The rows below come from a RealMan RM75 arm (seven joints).
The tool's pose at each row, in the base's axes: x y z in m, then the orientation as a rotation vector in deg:
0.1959 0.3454 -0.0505 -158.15 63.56 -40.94
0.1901 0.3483 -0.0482 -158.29 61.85 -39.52
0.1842 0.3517 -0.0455 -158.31 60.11 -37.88
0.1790 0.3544 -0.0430 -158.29 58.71 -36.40
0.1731 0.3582 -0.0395 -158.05 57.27 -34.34
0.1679 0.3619 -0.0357 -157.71 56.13 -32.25
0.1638 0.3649 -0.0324 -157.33 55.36 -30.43
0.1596 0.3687 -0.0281 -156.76 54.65 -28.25
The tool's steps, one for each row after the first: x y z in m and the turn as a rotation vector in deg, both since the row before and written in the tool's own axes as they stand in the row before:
-0.0047 0.0010 -0.0049 0.63 -1.19 -0.82
-0.0051 0.0005 -0.0053 0.72 -1.37 -0.78
-0.0043 0.0005 -0.0046 0.58 -1.21 -0.61
-0.0053 -0.0003 -0.0058 0.74 -1.65 -0.51
-0.0048 -0.0008 -0.0056 0.67 -1.65 -0.31
-0.0039 -0.0009 -0.0046 0.54 -1.42 -0.12
-0.0043 -0.0018 -0.0054 0.63 -1.69 0.01

